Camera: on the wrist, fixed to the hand. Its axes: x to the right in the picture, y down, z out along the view.
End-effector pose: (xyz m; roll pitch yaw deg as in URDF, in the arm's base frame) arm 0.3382 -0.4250 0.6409 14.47 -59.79 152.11
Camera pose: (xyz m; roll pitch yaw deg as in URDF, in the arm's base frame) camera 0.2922 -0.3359 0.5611 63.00 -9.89 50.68
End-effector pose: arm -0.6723 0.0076 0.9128 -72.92 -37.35 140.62
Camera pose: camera -0.5588 0.0617 0.9375 109.09 -53.76 -60.28
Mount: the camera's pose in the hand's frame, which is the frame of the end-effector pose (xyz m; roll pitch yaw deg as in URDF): -0.0275 -0.0832 -0.0935 0.98 -29.23 -86.70
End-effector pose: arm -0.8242 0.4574 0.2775 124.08 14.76 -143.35
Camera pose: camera -0.7254 0.3763 0.2685 -108.89 77.21 14.43
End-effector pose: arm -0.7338 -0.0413 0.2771 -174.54 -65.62 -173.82
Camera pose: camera -0.6231 -0.1037 0.2937 114.95 6.93 -106.83
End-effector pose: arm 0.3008 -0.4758 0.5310 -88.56 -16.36 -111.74
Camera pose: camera 0.2302 -0.3947 0.6008 154.54 -59.50 1.54
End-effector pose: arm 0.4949 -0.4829 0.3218 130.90 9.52 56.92
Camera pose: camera 0.3751 -0.4376 0.3247 -147.00 76.67 176.06
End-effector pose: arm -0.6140 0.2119 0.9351 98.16 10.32 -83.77
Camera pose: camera -0.5145 0.2624 0.8721 -17.95 67.76 168.14
